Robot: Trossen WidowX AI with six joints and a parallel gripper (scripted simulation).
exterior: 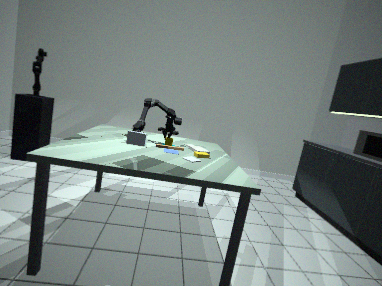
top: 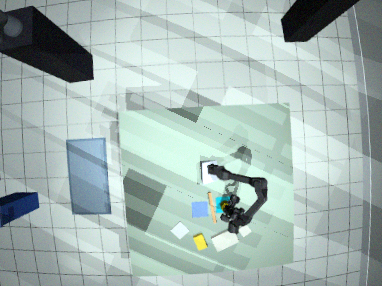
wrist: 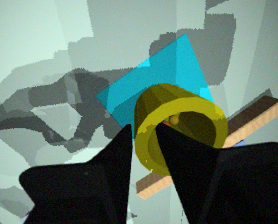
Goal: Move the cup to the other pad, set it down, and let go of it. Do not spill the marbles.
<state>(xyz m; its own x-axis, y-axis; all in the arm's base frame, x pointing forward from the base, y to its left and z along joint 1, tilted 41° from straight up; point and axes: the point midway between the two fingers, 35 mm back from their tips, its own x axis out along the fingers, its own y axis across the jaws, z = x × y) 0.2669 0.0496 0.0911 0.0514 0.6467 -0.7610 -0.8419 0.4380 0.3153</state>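
Right now the yellow cup is 20 mm ahead of my gripper tip, 10 mm to the right of it and 10 mm below it. From my gripper tip the other things lie so: cyan pad: 30 mm ahead, 20 mm to the right, 50 mm below; wooden strip: 30 mm ahead, 110 mm to the right, 40 mm below.
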